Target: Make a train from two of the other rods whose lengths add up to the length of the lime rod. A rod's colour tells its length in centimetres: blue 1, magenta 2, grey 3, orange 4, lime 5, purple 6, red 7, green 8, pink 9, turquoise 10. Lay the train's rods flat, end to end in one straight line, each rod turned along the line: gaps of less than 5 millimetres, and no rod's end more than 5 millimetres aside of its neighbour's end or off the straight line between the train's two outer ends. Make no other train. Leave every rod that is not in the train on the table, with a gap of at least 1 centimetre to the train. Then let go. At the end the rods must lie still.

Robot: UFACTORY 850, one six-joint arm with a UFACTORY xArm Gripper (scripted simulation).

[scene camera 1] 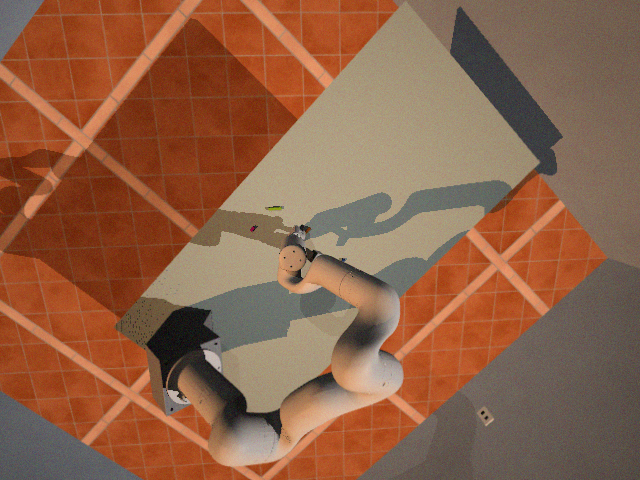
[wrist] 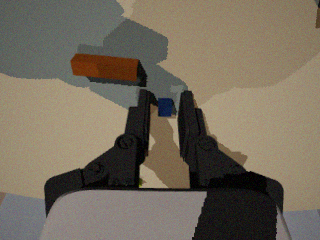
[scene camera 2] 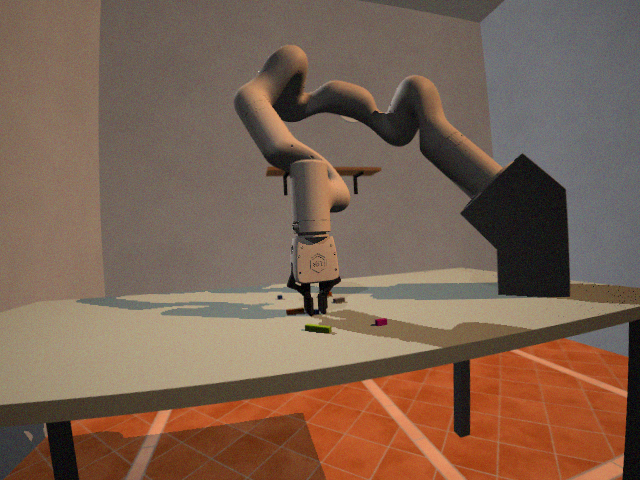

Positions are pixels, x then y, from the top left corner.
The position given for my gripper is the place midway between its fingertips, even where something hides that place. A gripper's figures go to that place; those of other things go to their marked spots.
Scene:
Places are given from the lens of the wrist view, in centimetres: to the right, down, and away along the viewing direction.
my gripper (wrist: pixel 164 104): 0, -1, 14
orange rod (wrist: pixel 89 65): -4, -3, 10

